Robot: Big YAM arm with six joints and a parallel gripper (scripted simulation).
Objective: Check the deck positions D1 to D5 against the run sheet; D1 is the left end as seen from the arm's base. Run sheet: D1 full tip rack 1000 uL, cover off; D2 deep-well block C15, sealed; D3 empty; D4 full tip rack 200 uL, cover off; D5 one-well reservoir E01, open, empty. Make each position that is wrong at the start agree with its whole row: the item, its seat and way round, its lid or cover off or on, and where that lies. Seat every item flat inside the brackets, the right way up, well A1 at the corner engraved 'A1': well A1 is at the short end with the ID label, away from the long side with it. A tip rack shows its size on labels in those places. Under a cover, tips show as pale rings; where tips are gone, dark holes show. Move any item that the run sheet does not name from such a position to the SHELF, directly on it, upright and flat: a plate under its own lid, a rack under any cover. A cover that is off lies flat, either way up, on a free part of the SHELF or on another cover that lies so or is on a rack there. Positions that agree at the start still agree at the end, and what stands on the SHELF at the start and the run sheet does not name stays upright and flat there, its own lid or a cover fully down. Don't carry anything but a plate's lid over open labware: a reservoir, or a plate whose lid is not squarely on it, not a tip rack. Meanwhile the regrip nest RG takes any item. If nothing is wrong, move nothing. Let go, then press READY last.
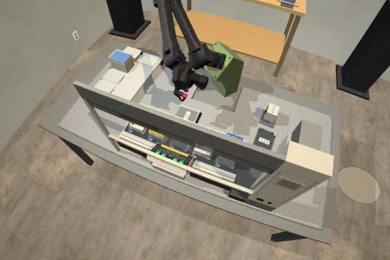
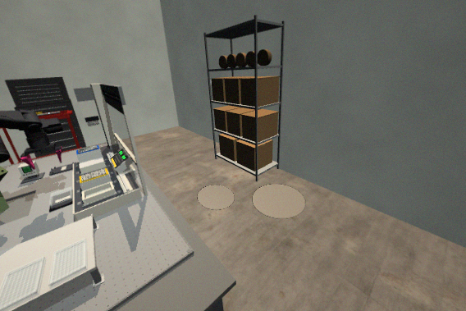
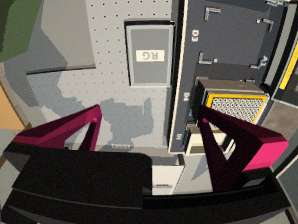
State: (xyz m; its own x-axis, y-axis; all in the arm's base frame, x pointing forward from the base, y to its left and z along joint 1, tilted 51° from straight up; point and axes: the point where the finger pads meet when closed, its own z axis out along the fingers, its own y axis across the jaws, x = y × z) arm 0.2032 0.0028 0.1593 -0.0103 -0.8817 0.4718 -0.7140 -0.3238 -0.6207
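Now: the clear tip-rack cover 19 cm below my hand. Round my hand: yellow-labelled tip rack: 17 cm ahead, 11 cm below, 7 cm to the right; then one-well reservoir: 20 cm to the right, 16 cm ahead, 15 cm below; then black regrip nest: 21 cm below.
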